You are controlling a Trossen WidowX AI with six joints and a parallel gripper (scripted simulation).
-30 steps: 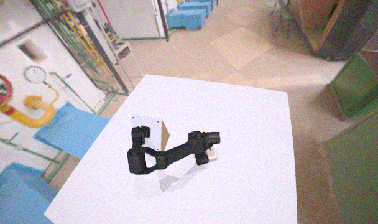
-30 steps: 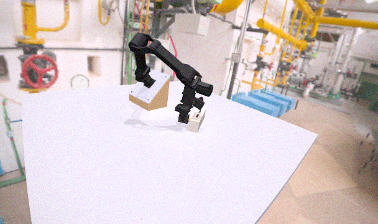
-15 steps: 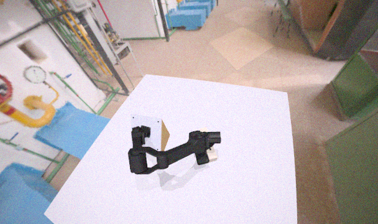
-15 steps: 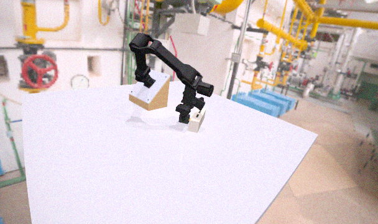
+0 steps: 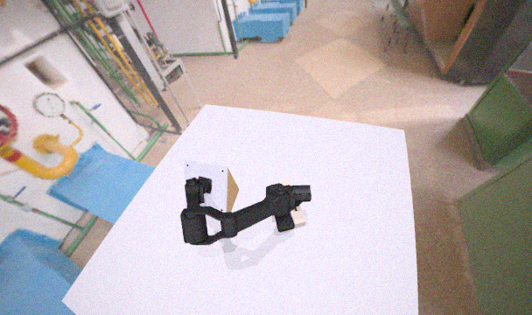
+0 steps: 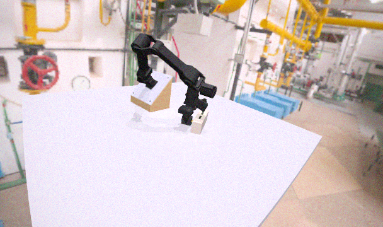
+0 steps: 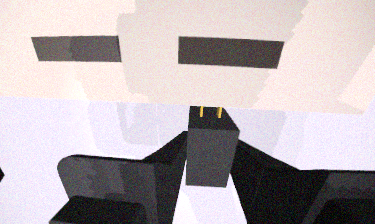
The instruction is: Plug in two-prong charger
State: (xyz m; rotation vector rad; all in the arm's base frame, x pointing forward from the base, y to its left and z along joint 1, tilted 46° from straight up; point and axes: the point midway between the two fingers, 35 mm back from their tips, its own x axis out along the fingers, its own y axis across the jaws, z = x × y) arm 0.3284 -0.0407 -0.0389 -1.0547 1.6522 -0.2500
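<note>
Now: gripper tip 1 cm short of the charger, 1 cm to the right of it and 1 cm below it.
</note>
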